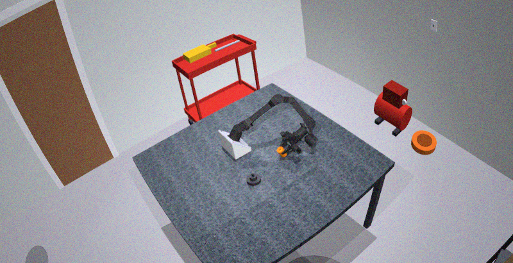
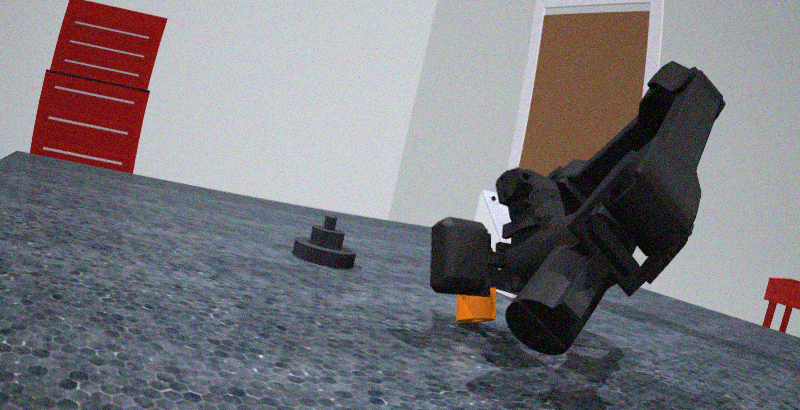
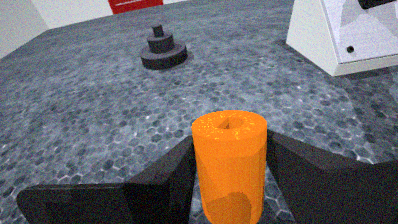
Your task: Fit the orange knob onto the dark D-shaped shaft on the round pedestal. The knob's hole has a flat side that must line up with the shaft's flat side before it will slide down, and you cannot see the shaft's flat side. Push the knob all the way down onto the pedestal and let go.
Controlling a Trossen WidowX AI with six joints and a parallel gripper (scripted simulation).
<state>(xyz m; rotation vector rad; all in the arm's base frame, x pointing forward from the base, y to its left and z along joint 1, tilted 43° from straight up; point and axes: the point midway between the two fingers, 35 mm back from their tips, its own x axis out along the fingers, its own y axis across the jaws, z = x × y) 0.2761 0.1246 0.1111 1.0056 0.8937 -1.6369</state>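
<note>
Right now my gripper tip is 10 mm to the right of the orange knob and 10 mm above it. Round my gripper tip: pedestal 30 mm ahead, 240 mm to the right, 20 mm below.
</note>
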